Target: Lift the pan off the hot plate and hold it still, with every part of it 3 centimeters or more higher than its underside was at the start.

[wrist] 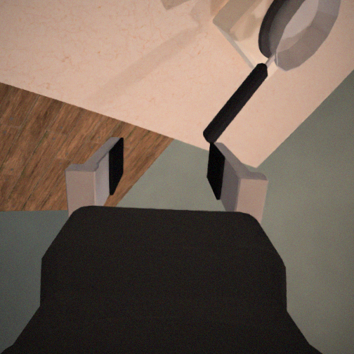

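Observation:
The pan (314, 46) is at the upper right of the wrist view, with grey metal walls and a dark underside; part of it is cut off by the view's edge. Its black handle (236, 103) slants down and left towards my right-hand finger. The pan is over a pale, box-shaped hot plate (229, 36), of which part shows. My gripper (165, 157) is wide open, with nothing between its black pads. The handle's end lies just above the right-hand finger in the view, outside the gap between the fingers.
A pale speckled table top (135, 65) bears the hot plate; its front edge and right corner show beyond the fingers. A brown wooden surface (55, 150) is at the left, and a grey-green floor (310, 215) is at the right and below.

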